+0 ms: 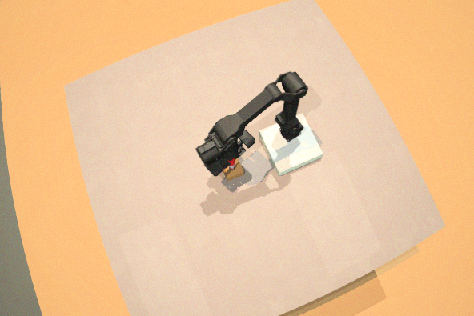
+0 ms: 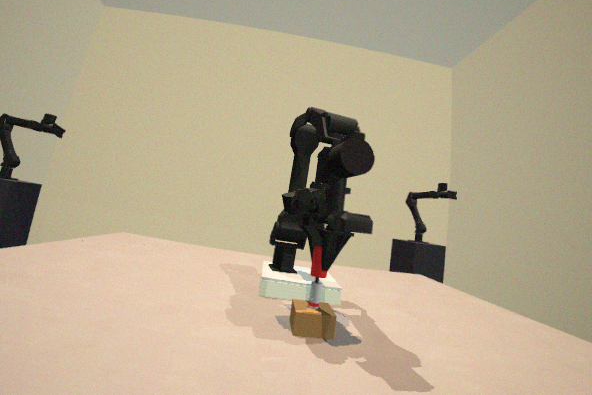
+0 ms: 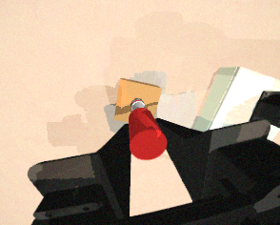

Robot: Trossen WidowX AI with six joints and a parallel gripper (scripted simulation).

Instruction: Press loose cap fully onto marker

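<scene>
My gripper tip is now 8 cm above the orange holder block. From my gripper tip the other things lie so: red cap: 1 cm above.
</scene>
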